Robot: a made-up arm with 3 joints.
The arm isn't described. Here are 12 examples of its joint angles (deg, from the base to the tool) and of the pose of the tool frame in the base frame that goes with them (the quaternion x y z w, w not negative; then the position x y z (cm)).
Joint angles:
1: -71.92 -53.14 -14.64
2: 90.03 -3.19 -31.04
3: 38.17 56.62 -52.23
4: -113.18 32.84 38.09
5: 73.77 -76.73 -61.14
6: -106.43 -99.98 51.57
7: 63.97 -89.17 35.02
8: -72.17 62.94 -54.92
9: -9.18 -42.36 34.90
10: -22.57 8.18 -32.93
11: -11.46 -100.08 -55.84
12: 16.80 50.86 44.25
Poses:
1: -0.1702 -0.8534 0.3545 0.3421 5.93 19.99 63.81
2: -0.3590 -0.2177 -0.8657 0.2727 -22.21 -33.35 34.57
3: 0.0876 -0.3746 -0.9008 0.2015 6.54 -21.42 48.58
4: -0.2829 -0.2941 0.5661 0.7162 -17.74 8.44 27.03
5: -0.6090 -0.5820 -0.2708 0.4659 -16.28 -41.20 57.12
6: 0.4883 0.8499 -0.1726 0.0976 -15.44 27.94 76.04
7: -0.7984 0.1450 -0.2685 0.5191 -29.02 -45.33 55.51
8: 0.3331 -0.4511 -0.2756 0.7808 -7.53 21.18 46.50
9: -0.6255 -0.3501 -0.1275 0.6855 8.90 -25.57 53.91
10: -0.0078 -0.6821 -0.2921 0.6703 13.23 -1.62 53.23
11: -0.3199 -0.8443 0.3691 0.2205 10.31 -1.80 75.47
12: 0.1180 0.0066 -0.4085 0.9051 6.76 4.59 40.99
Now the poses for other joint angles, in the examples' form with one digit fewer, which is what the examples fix.
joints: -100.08 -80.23 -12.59
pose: 0.078 0.859 -0.507 0.011 -13.5 32.4 64.2
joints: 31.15 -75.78 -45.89
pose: -0.525 -0.716 -0.072 0.454 3.6 -32.5 66.1
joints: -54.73 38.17 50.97
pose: -0.228 -0.114 0.182 0.950 -8.5 10.7 32.6
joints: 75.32 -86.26 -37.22
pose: -0.706 -0.384 -0.249 0.540 -19.8 -44.7 55.0
